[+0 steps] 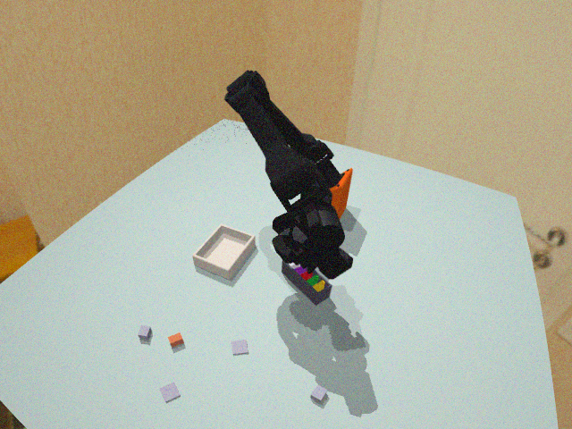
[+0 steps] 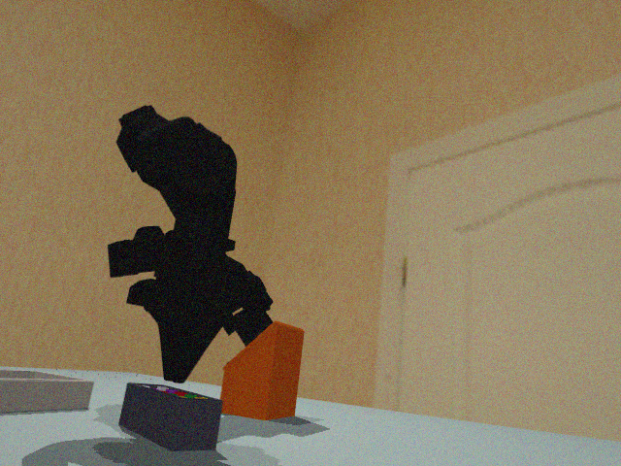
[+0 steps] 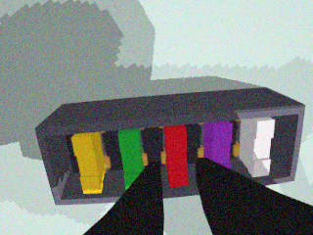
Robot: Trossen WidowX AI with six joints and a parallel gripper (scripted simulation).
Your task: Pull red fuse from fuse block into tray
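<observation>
The red fuse lies 2 cm below my gripper tip. The rest, counted from my gripper tip: tray 21 cm to the right, 5 cm below, 2 cm ahead.
</observation>
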